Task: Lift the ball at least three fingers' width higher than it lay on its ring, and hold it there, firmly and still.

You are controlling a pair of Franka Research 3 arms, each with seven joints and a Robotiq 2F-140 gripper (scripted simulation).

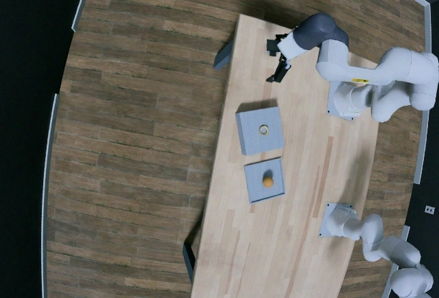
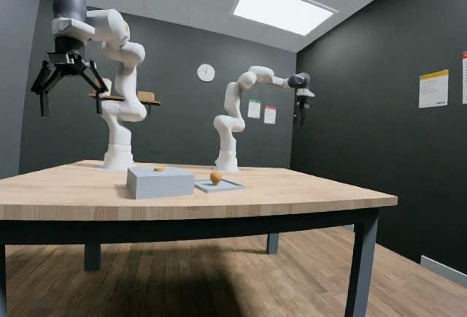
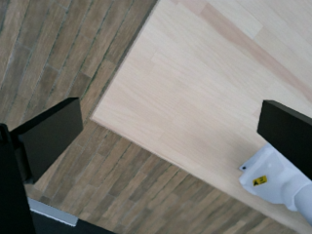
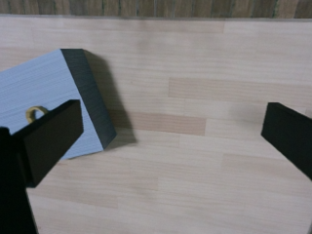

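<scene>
The orange ball is 80 mm behind my right hand, 510 mm to the left of it and 210 mm below it. Round my right hand: shallow grey tray: 80 mm behind, 510 mm to the left, 240 mm below.
</scene>
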